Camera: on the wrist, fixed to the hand. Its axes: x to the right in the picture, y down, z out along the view.
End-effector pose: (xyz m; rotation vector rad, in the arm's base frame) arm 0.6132 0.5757 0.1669 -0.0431 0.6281 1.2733
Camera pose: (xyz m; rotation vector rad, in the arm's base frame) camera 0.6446 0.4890 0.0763 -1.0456 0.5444 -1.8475
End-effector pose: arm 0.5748 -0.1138 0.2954 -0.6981 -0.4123 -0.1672
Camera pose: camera 0.5538 -0.2382 0.2670 -0.7787 0.1516 2.9895
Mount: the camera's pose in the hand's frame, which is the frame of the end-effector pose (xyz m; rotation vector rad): -0.0294 -0.0834 -0.0943 -0.1012 -0.9262 2.9598
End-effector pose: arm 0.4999 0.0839 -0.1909 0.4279 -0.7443 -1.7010
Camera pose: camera 0.5069 0.0989 -0.3191 -1.2347 -0.7598 1.0908
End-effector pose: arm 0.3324 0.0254 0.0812 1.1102 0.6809 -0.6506
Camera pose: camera 0.2352 0.0923 0.0285 0.4878 -1.7420 1.4244
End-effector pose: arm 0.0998 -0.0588 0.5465 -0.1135 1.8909 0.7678
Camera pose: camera 0.0724 -0.1847 0.5571 -2.5112 0.3197 -1.6438
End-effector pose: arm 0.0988 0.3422 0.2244 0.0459 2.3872 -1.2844
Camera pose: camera 0.0734 0.3753 0.3468 1.5033 -0.1064 0.4847
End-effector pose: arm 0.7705 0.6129 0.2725 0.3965 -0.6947 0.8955
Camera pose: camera 0.8620 0.6031 0.1817 0.5112 1.0850 -1.7799
